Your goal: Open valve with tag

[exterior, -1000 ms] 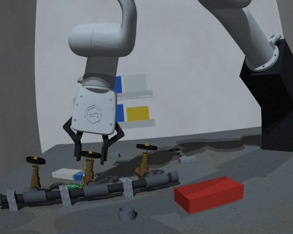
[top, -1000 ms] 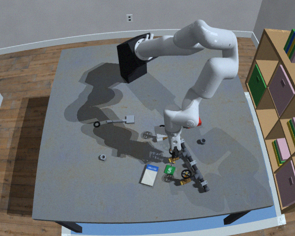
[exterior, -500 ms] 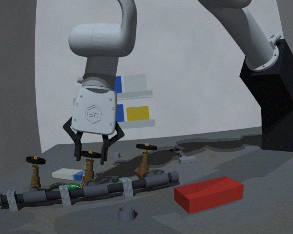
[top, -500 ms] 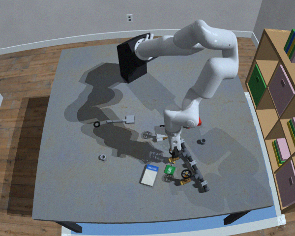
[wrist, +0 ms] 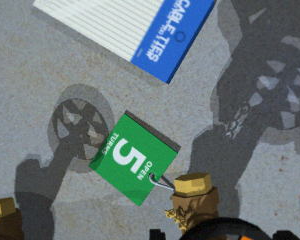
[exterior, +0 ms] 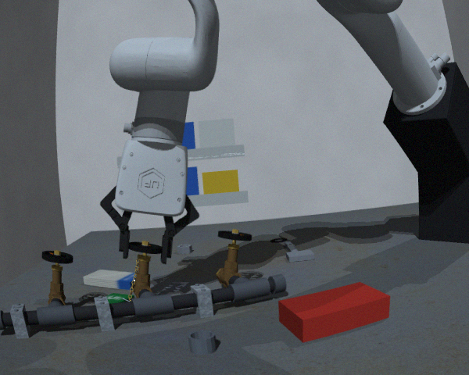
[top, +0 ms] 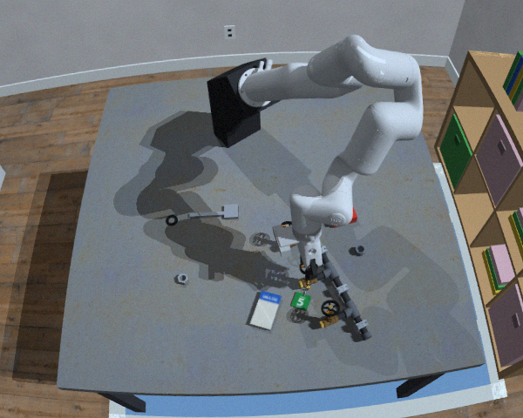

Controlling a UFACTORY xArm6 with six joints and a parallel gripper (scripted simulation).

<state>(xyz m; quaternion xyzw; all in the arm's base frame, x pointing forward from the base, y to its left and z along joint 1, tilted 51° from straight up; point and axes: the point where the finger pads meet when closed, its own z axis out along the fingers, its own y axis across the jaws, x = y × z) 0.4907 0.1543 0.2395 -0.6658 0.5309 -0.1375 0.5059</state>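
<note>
Now: the green tag 60 mm ahead of my hand and 90 mm below it. The rest, counted from my hand: notepad 130 mm ahead, 90 mm to the right, 80 mm below; then grey flat tool 160 mm behind, 320 mm to the right, 80 mm below; then red block 270 mm behind, 50 mm to the left, 70 mm below.
</note>
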